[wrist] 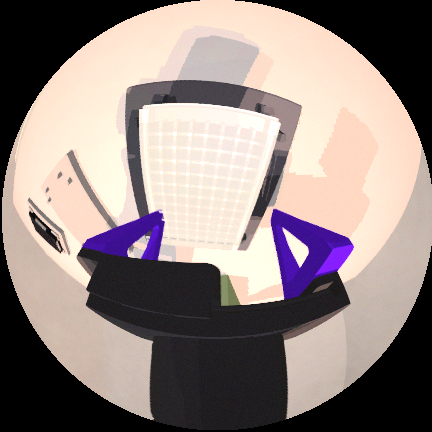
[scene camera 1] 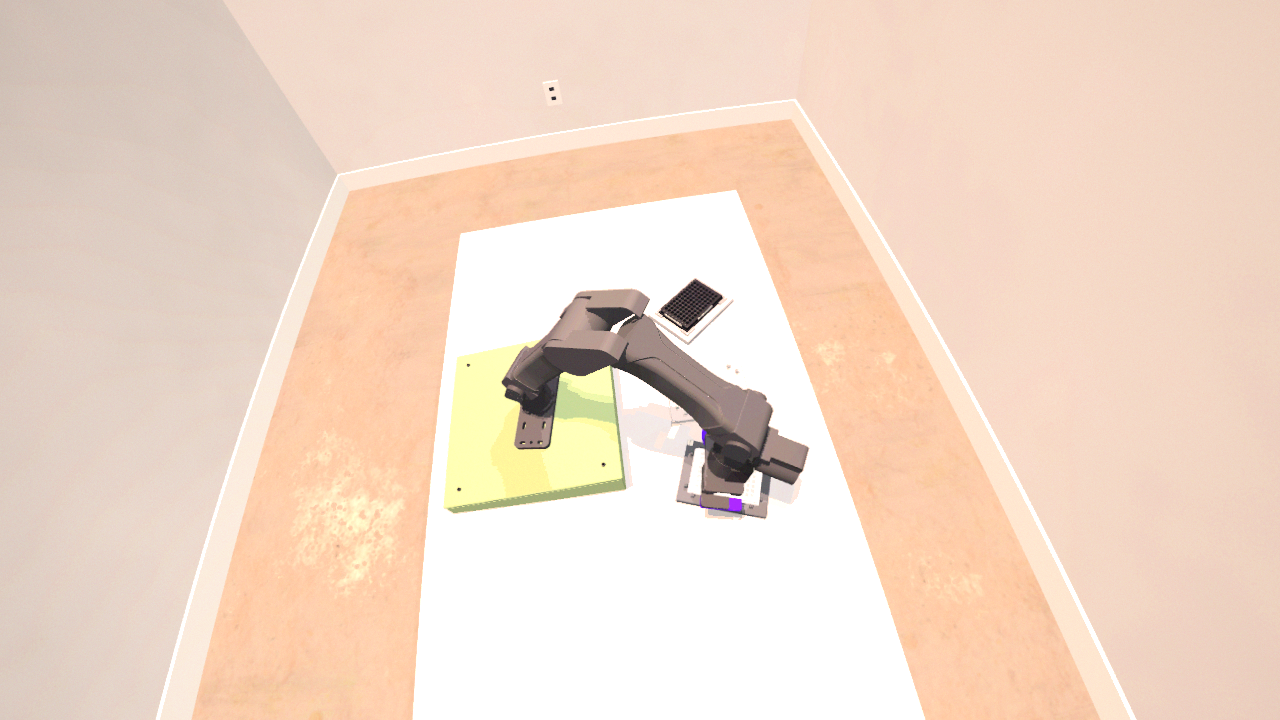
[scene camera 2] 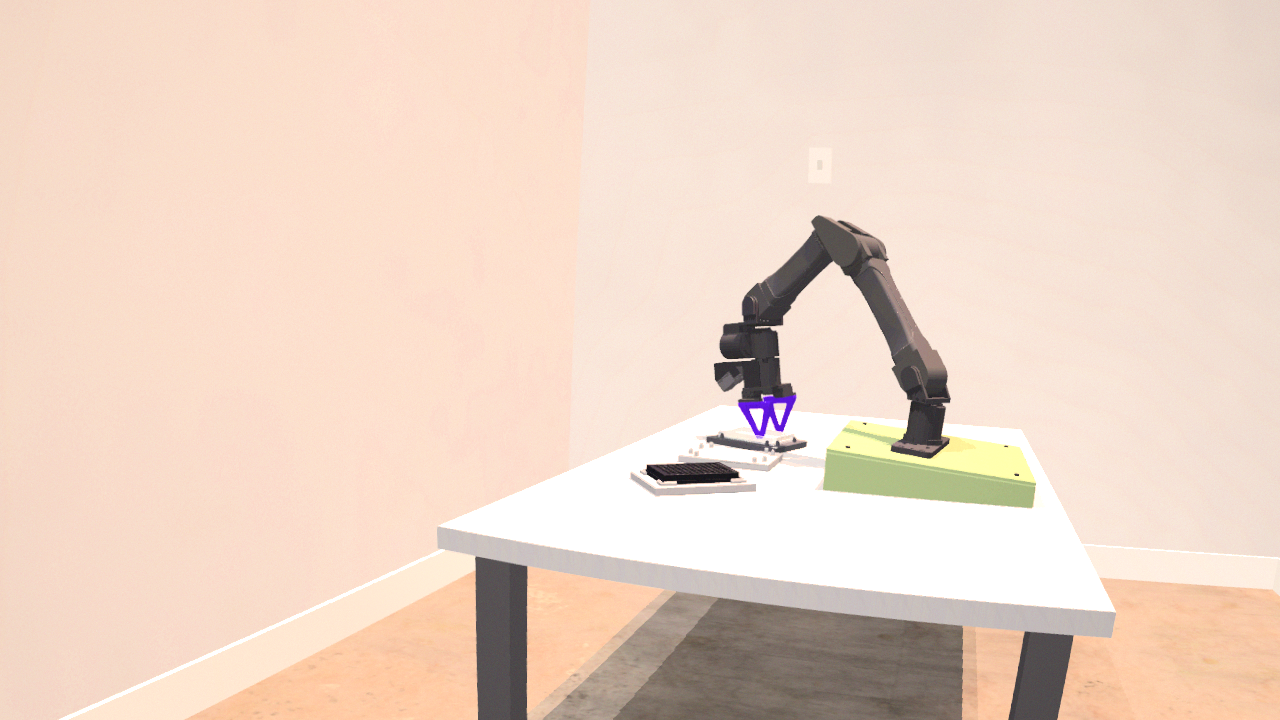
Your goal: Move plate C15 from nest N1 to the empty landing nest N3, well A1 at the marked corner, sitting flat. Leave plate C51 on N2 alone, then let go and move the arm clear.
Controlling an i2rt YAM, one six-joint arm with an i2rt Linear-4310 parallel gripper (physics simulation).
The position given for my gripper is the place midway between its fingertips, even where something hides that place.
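A black gridded tray [scene camera 1: 689, 306] is visible, and scene camera 2 shows the black gridded tray [scene camera 2: 710, 472] too. A pale plate [scene camera 1: 751, 495] is also present; further views of the pale plate [wrist: 202, 165] and the pale plate [scene camera 2: 743, 433]. My gripper [scene camera 2: 770, 435] is open and touches the pale plate. Further views of my gripper [wrist: 217, 214] and my gripper [scene camera 1: 713, 481].
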